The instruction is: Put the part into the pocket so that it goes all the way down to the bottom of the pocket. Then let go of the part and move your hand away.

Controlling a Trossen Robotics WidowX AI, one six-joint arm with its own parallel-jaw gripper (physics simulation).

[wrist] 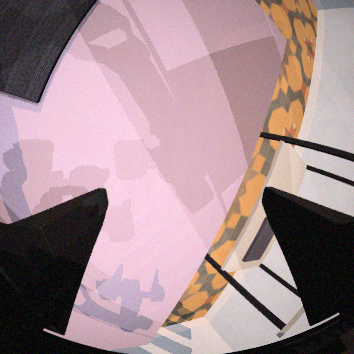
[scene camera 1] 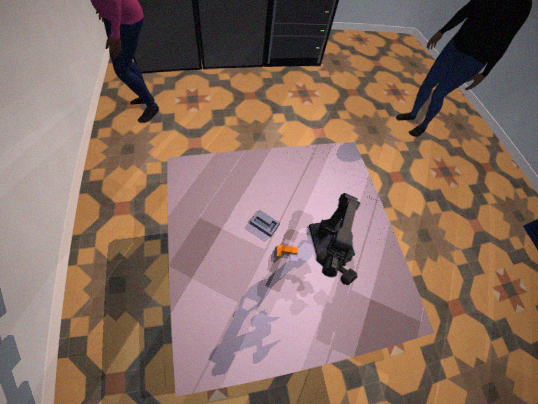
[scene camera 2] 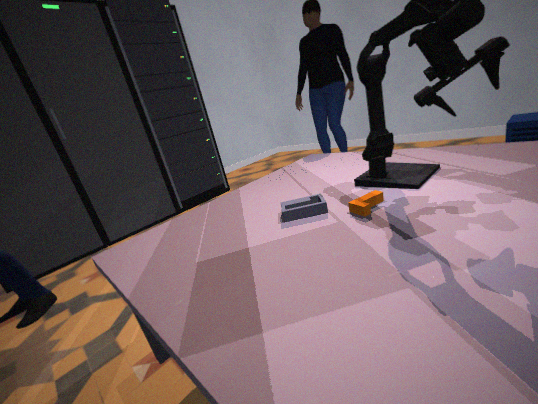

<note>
My gripper [scene camera 2: 475, 103] is open, holding nothing.
My gripper shows as well in the wrist view [wrist: 186, 195].
</note>
